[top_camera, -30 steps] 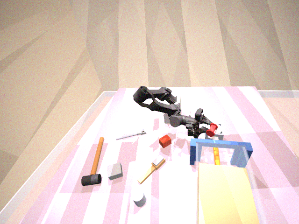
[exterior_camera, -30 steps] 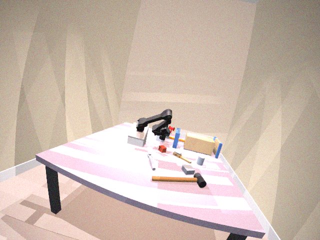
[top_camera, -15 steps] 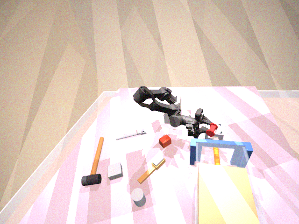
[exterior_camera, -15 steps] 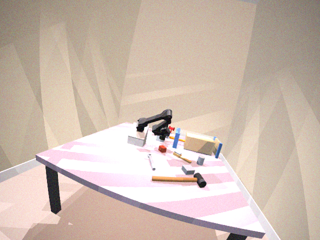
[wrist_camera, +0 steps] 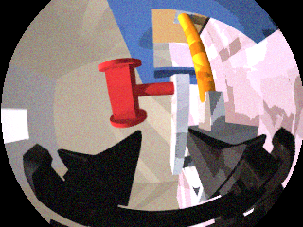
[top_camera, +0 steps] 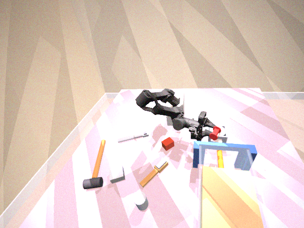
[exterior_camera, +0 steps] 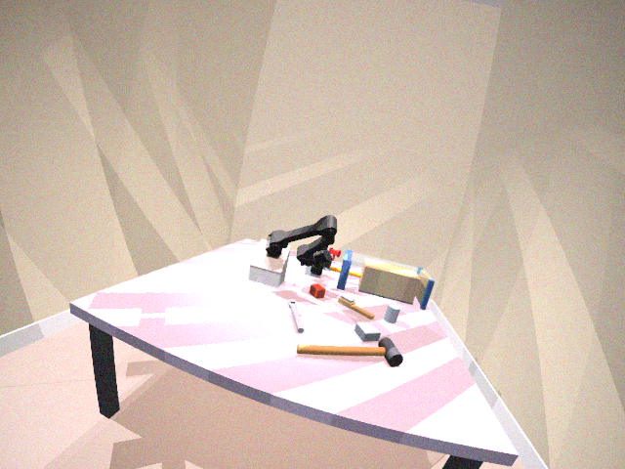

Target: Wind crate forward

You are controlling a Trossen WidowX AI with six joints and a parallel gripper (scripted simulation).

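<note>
Right now my gripper tip is 10 mm to the left of the crank handle, 10 mm short of it and 10 mm above it. Also, from my gripper tip: grey winch (100 mm below, 70 mm behind, 10 mm to the left); frame (110 mm ahead, 20 mm below, 10 mm to the left); red knob (40 mm ahead, 20 mm to the right, 20 mm above).
</note>
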